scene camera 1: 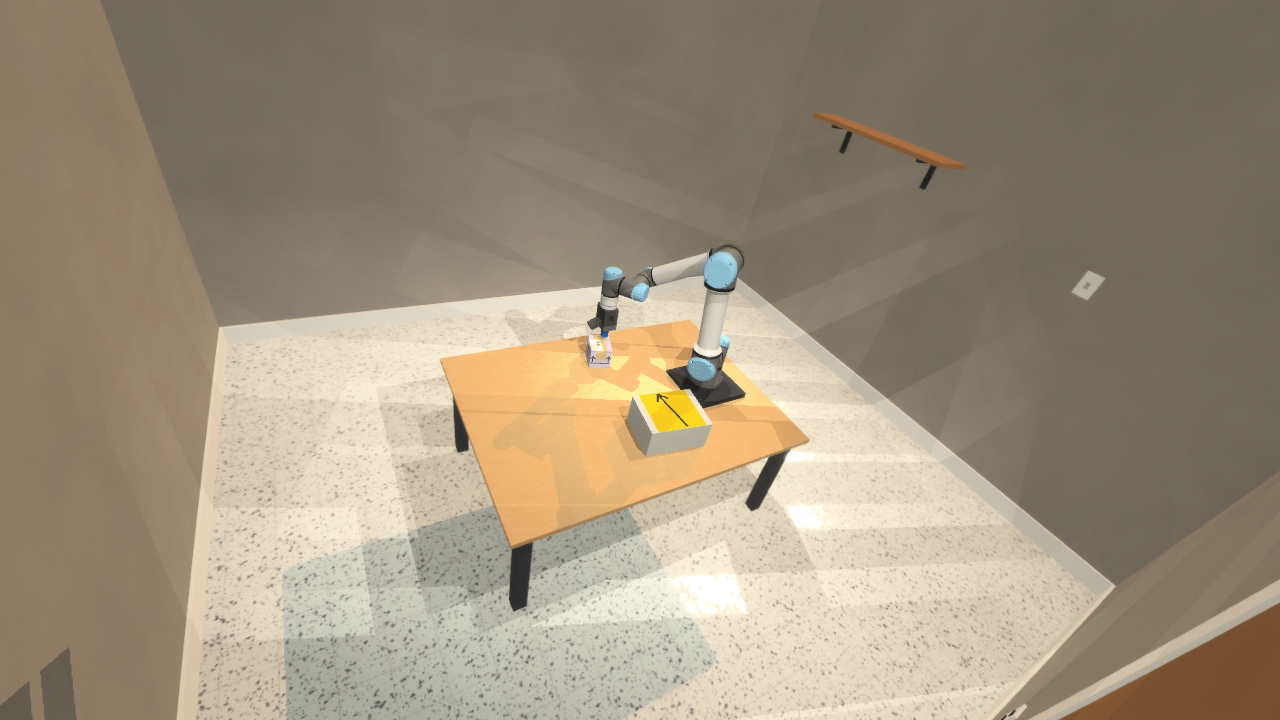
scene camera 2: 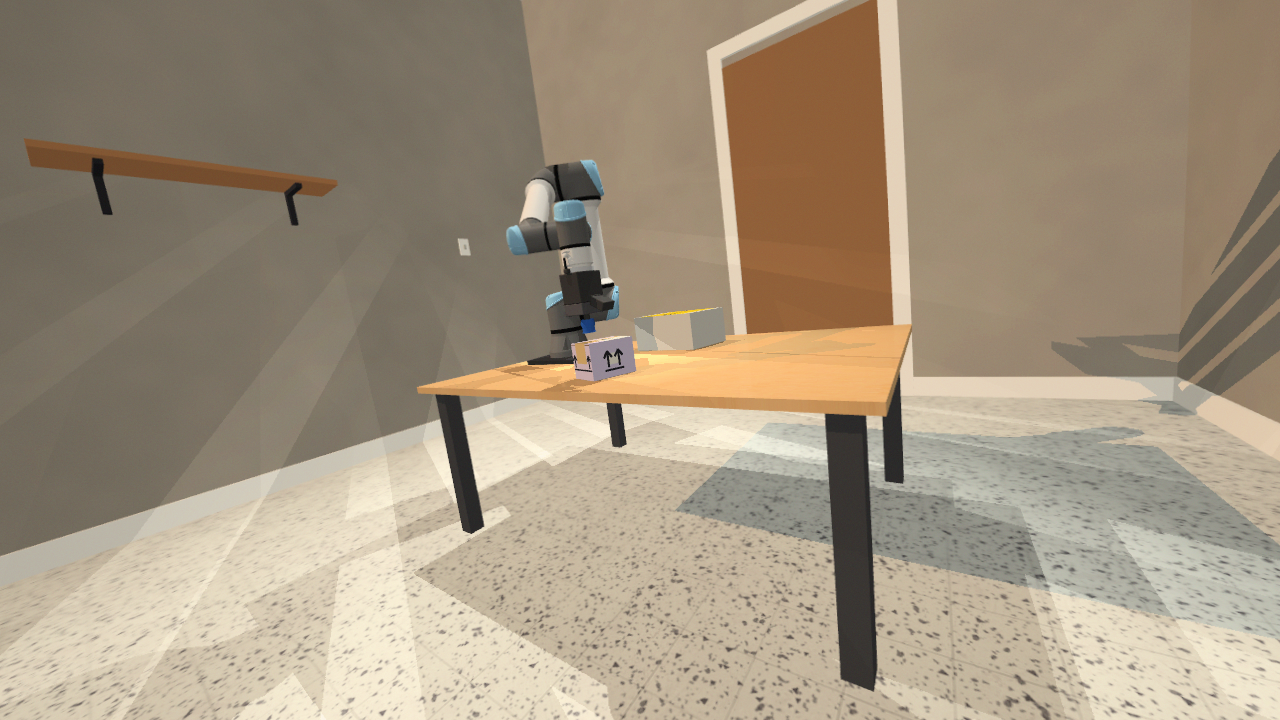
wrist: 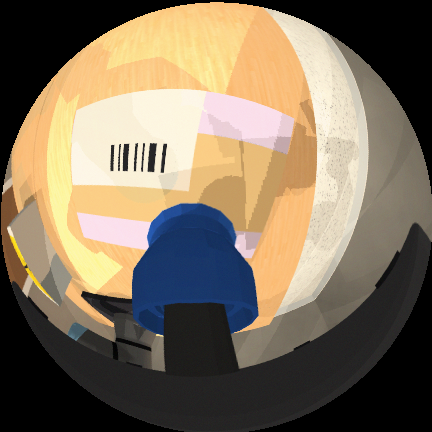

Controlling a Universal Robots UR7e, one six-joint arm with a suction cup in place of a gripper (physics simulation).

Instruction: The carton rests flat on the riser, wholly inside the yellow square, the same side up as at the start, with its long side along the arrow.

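Note:
The carton [scene camera 1: 597, 350] [scene camera 2: 605, 357] [wrist: 132, 132] is a small lilac box with a white barcode label and brown tape on top. It stands on the wooden table [scene camera 1: 536, 447] [scene camera 2: 787, 367] [wrist: 181, 48] near the far edge. My blue suction cup [scene camera 1: 605, 333] [scene camera 2: 586, 327] [wrist: 190, 215] hangs right over the carton's top, close to it, and holds nothing; I cannot tell whether it touches. The grey riser [scene camera 1: 666, 439] [scene camera 2: 685, 330] stands apart by the arm's base, and its top bears the yellow square [scene camera 1: 687, 415] with a black arrow [scene camera 1: 673, 407].
The arm's black base plate [scene camera 1: 726, 390] sits at the table's far right edge, just behind the riser. A wooden wall shelf [scene camera 1: 886, 140] [scene camera 2: 170, 167] hangs high on the wall. A brown door [scene camera 2: 805, 179] stands behind the table.

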